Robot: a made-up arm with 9 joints. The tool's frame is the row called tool. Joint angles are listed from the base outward.
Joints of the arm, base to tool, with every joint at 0 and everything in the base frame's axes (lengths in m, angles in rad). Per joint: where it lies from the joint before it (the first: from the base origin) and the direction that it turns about. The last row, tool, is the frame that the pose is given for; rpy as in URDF.
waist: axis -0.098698 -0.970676 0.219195 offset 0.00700 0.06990 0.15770
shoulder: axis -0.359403 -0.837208 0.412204 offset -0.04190 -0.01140 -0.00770
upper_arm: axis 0 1 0 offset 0.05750 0.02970 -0.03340
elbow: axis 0 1 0 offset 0.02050 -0.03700 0.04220
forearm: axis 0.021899 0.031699 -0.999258 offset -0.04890 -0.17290 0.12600
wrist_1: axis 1 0 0 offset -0.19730 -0.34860 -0.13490
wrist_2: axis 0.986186 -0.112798 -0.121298 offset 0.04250 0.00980 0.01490
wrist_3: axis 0 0 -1 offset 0.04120 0.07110 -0.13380
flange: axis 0 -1 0 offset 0.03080 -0.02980 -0.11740
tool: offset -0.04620 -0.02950 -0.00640 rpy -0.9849 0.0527 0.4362
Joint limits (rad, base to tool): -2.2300..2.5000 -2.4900..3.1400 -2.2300..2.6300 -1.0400..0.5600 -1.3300..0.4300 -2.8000..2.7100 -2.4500..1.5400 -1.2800..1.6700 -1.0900..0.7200
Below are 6 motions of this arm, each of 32 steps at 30 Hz.
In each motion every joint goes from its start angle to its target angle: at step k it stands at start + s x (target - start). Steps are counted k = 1, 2, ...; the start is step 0. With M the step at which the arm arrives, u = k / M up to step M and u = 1 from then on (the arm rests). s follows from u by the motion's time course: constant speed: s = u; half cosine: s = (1 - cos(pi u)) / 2; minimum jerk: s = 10 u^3 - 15 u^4 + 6 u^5.
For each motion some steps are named. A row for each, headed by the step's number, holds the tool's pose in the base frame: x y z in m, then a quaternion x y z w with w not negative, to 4 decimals.
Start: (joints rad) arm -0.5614 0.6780 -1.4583 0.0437 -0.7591 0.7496 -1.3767 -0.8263 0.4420
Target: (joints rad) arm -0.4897 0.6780 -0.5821 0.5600 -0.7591 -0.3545 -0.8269 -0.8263 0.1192
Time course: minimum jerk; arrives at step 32
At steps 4, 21, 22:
4: 0.3547 -0.4296 0.4322 0.7061 0.5718 -0.3766 0.1806
21: 0.4365 -0.4972 0.2557 0.7008 0.3157 -0.6389 0.0321
22: 0.4366 -0.5012 0.2450 0.6956 0.2980 -0.6530 0.0303

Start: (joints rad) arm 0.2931 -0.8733 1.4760 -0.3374 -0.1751 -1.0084 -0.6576 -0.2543 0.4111
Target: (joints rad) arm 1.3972 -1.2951 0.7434 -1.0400 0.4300 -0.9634 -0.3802 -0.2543 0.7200
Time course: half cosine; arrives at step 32
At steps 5, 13, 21, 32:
5: -0.2054 -0.7016 -0.0664 -0.3274 -0.0054 0.8617 0.3877
13: -0.2326 -0.6860 -0.0628 -0.5665 -0.0261 0.6904 0.4491
21: -0.2518 -0.5984 -0.2227 -0.7663 -0.1210 0.3561 0.5209
32: -0.1440 -0.4969 -0.3950 -0.8042 -0.2214 0.0797 0.5457

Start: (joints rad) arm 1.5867 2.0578 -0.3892 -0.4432 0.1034 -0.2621 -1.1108 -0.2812 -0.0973
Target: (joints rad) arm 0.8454 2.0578 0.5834 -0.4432 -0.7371 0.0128 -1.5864 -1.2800 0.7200
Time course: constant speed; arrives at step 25
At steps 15, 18, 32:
15: -0.6790 -0.2548 0.4263 0.5943 0.0280 0.5776 0.5589
18: -0.6923 -0.1831 0.4740 0.6787 -0.0549 0.4525 0.5758
32: -0.6409 0.0063 0.6363 0.7823 -0.2159 0.1036 0.5750

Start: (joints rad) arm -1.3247 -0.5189 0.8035 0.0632 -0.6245 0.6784 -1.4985 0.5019 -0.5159
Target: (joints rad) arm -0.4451 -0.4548 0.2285 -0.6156 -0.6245 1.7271 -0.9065 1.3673 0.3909
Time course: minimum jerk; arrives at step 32
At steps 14, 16, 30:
14: -0.4974 -0.3541 0.1843 -0.0603 0.6758 0.3599 0.6405
16: -0.4694 -0.3323 0.1335 -0.1183 0.6398 0.2585 0.7140
30: -0.2778 -0.2608 0.0191 -0.1917 0.3982 -0.1033 0.8911

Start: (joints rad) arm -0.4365 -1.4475 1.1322 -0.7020 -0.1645 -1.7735 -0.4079 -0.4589 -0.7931
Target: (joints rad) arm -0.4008 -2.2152 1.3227 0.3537 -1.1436 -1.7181 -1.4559 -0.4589 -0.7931
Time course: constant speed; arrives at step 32
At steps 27, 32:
27: -0.6599 0.0869 0.2589 -0.0587 -0.0484 0.9518 0.2970
32: -0.5880 0.1865 0.3382 -0.0271 -0.0357 0.9135 0.4044

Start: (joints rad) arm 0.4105 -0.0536 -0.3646 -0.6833 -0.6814 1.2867 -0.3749 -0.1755 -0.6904
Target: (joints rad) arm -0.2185 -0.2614 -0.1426 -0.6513 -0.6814 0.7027 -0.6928 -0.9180 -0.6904
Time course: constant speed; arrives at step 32
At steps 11, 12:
11: 0.1799 -0.3570 0.0724 -0.5300 -0.3766 0.6097 0.4533
12: 0.1795 -0.3605 0.0660 -0.5344 -0.3672 0.6131 0.4513

